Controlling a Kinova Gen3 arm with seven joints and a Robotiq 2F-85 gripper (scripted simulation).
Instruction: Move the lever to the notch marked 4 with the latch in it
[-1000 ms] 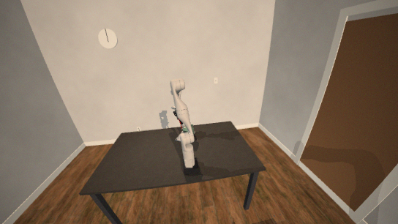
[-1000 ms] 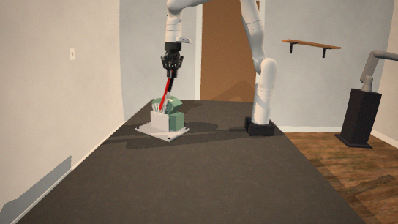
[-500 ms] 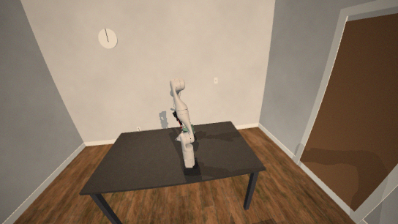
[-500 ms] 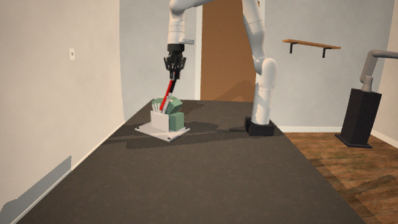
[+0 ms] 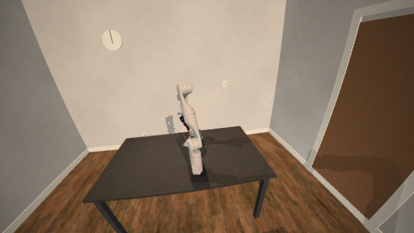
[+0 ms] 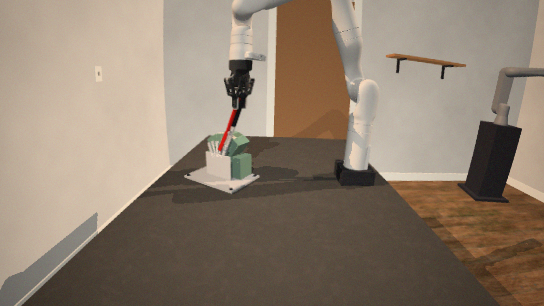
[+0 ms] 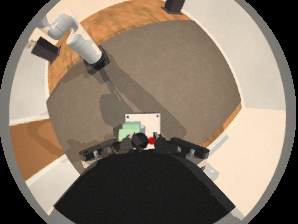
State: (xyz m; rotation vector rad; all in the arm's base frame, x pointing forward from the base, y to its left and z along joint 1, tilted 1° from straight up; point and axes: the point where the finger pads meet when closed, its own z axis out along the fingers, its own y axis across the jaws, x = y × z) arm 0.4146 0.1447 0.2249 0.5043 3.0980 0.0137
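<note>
Right now my hand is 100 mm above the red bar and 50 mm short of it.
</note>
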